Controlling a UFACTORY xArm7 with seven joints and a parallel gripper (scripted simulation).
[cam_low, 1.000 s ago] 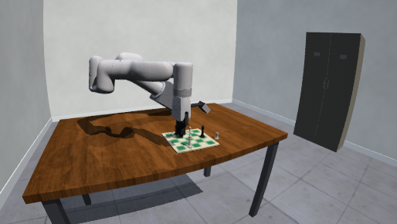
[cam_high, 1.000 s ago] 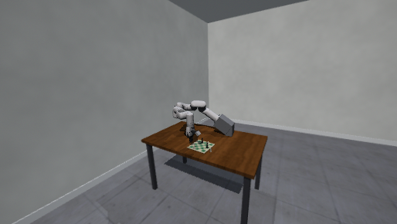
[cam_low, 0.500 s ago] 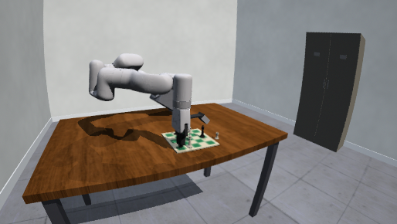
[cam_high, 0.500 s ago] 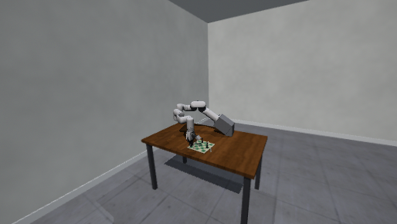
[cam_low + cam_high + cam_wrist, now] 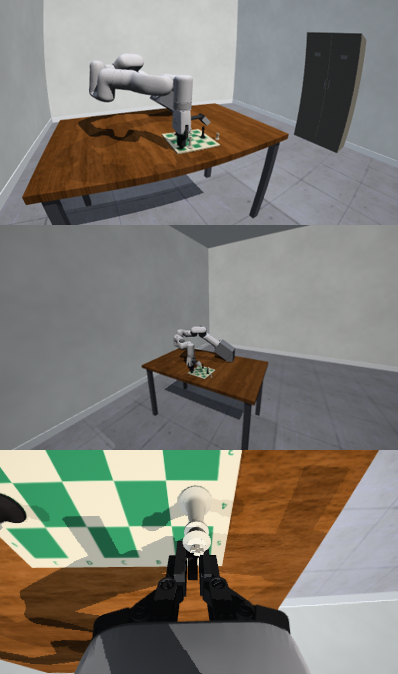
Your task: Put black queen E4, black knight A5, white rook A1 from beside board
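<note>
Right now the black knight is 10 mm below my hand. Round my hand: cream board: 70 mm behind, 80 mm to the left, 40 mm below; then black queen: 60 mm behind, 160 mm to the left; then short black piece: 150 mm behind, 50 mm to the left, 10 mm below.
</note>
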